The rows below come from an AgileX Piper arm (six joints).
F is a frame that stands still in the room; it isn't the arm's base.
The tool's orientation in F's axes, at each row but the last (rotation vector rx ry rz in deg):
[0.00, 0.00, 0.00]
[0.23, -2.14, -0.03]
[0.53, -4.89, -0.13]
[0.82, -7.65, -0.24]
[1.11, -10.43, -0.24]
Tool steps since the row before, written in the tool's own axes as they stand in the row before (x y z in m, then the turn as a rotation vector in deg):
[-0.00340, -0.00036, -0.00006, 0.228, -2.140, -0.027]
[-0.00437, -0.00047, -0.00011, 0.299, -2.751, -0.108]
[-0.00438, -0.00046, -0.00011, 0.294, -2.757, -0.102]
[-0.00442, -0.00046, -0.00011, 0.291, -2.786, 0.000]
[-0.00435, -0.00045, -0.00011, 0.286, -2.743, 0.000]
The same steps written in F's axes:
[-0.00340, -0.00036, -0.00006, 0.228, -2.140, -0.027]
[-0.00436, -0.00047, -0.00027, 0.302, -2.751, -0.108]
[-0.00436, -0.00045, -0.00049, 0.296, -2.757, -0.102]
[-0.00437, -0.00044, -0.00070, 0.279, -2.787, -0.002]
[-0.00426, -0.00042, -0.00090, 0.275, -2.744, -0.002]

